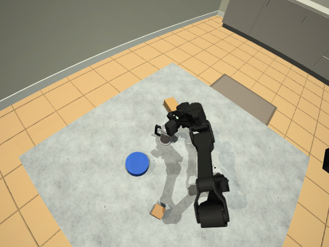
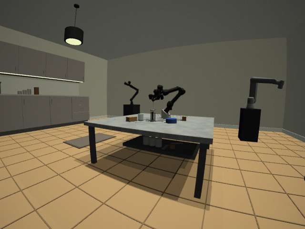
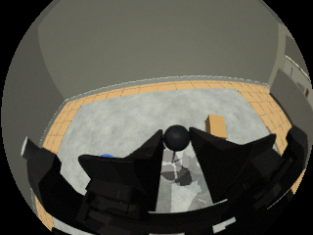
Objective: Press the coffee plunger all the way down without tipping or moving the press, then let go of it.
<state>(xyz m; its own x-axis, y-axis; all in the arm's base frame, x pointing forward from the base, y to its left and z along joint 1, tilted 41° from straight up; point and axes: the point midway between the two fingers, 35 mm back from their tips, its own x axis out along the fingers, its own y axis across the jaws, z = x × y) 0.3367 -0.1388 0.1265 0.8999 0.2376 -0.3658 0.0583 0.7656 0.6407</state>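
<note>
Now: the coffee press 12 cm below my gripper tip, 1 cm to the left of it and 1 cm ahead of it. The rest, counted from my gripper tip: blue round disc 22 cm to the left, 22 cm below, 1 cm behind; then orange block 22 cm below, 21 cm to the right, 12 cm ahead.
</note>
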